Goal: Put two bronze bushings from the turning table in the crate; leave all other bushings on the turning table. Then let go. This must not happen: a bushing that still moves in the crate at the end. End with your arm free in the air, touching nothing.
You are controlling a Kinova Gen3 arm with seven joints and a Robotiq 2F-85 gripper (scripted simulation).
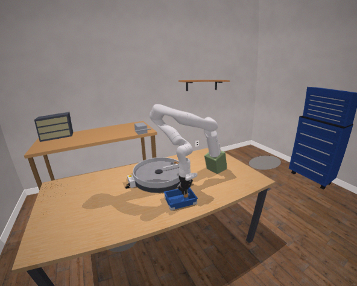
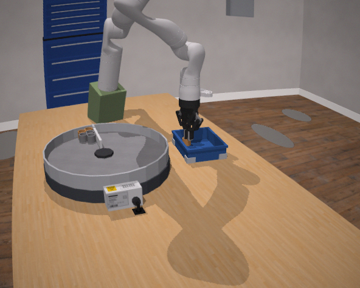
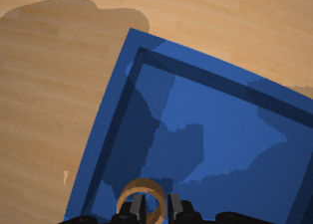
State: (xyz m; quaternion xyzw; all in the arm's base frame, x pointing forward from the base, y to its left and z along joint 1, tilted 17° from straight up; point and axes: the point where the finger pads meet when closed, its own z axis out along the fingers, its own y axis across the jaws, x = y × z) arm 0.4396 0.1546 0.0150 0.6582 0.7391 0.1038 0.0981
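Right now the blue crate is 50 mm ahead of my hand, 20 mm below it and 10 mm to the left of it. From my hand the other things lie so: grey turning table 340 mm to the right, 20 mm ahead.
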